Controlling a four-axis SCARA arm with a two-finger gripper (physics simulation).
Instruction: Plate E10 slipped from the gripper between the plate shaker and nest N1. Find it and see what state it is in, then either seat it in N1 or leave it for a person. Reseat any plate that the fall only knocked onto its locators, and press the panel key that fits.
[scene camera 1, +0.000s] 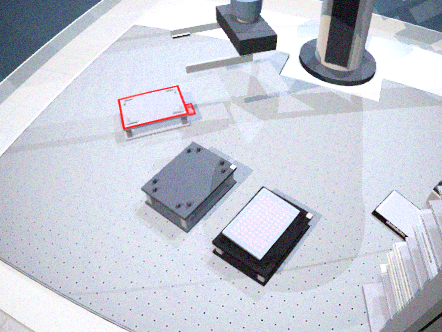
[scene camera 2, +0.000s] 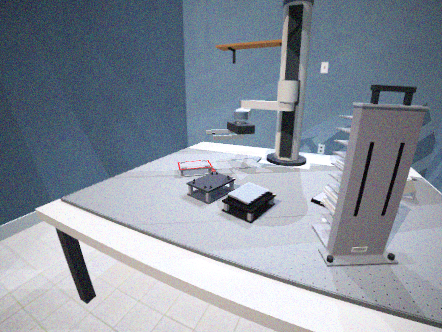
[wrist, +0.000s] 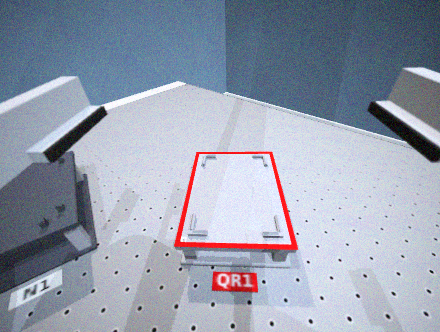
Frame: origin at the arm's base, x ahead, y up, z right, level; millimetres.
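Seen in the pictures: gripper, fingertip midpoint: (scene camera 1: 177, 49) (scene camera 2: 209, 134) (wrist: 232, 92); arm's base, link origin: (scene camera 1: 337, 62) (scene camera 2: 285, 160).
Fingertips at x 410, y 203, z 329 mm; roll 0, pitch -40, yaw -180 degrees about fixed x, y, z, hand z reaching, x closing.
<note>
Offsets run from my fingertips to a thing's top centre. "pt": to the spot under its first point.
A sealed white well plate {dx +280, dy -125, dz -304 mm} (scene camera 1: 260, 223) lies flat on a black nest {pt dx +324, dy -133, dz -324 mm} (scene camera 1: 264, 245) at the front right; it also shows in the second scene view (scene camera 2: 250, 193). I cannot read a label on it. A grey platform with pegs {dx +229, dy -127, dz -130 mm} (scene camera 1: 190, 182) stands left of it, with nothing on it. The gripper head (scene camera 1: 245, 27) hangs high at the back, over the table; the fingers are not clear. In the wrist view two finger edges sit far apart at the frame sides {pt dx +234, dy -190, dz +231 mm} (wrist: 219, 125), with nothing between them.
A red-framed nest {dx +49, dy -144, dz +63 mm} (scene camera 1: 152, 106) labelled QR1 {pt dx -13, dy -188, dz -12 mm} (wrist: 234, 281) holds no plate, back left. The arm column (scene camera 1: 343, 39) stands back right. A tall plate rack (scene camera 2: 359, 191) stands at the right. A plate edge {pt dx +138, dy -176, dz -528 mm} (scene camera 1: 381, 211) shows at the right border.
</note>
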